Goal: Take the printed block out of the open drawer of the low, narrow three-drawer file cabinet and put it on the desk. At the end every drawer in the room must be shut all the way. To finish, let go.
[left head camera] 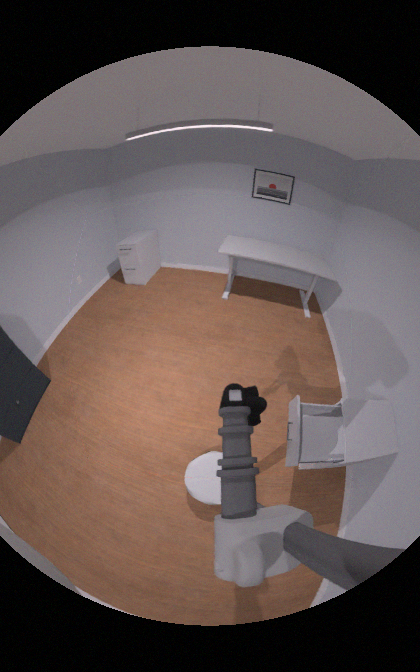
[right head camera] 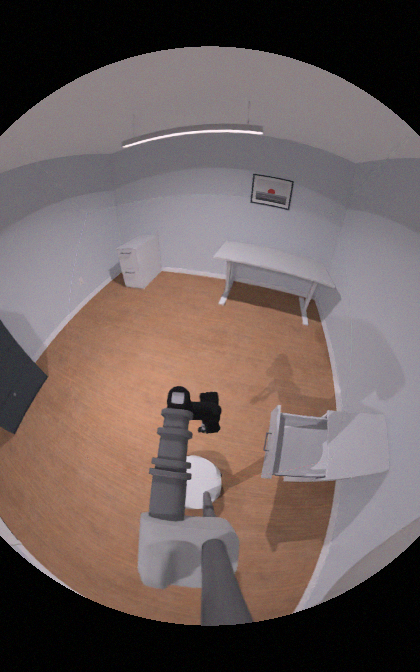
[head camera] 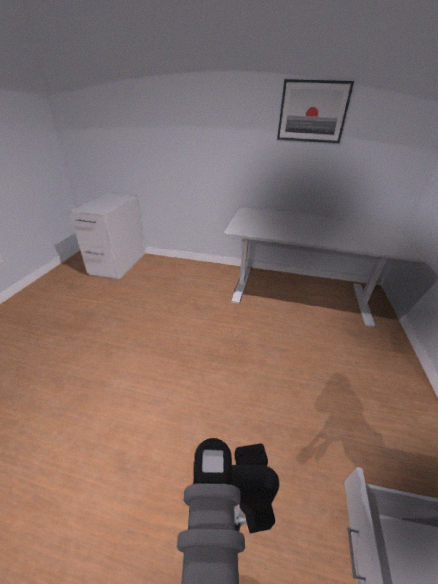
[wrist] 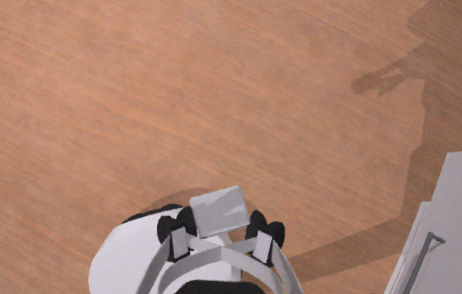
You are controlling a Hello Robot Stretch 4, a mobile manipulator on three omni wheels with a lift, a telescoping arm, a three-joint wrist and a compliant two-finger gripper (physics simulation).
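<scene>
My gripper point(wrist: 221, 226) point(right head camera: 203, 429) is shut on the printed block point(wrist: 219, 211), a pale grey block that sits between the two black fingertips, above the floor and beside my base. In the head camera the fingertips are mostly hidden behind the wrist. The low file cabinet point(left head camera: 371, 431) point(right head camera: 357, 445) stands against the right wall. Its open drawer point(head camera: 358, 525) point(left head camera: 294, 432) point(right head camera: 272, 444) is pulled far out, to the right of my gripper; its handled front also shows in the wrist view. The white desk point(head camera: 300, 234) point(left head camera: 270, 253) point(right head camera: 270, 259) stands at the far wall.
A taller white cabinet point(head camera: 126, 237) point(left head camera: 146, 257) point(right head camera: 146, 262) stands in the far left corner, with its visible drawers looking shut. A dark panel-like object point(left head camera: 17, 395) point(right head camera: 17, 380) stands at the left. My white round base point(left head camera: 204, 477) point(right head camera: 204, 482) point(wrist: 120, 262) is below the arm.
</scene>
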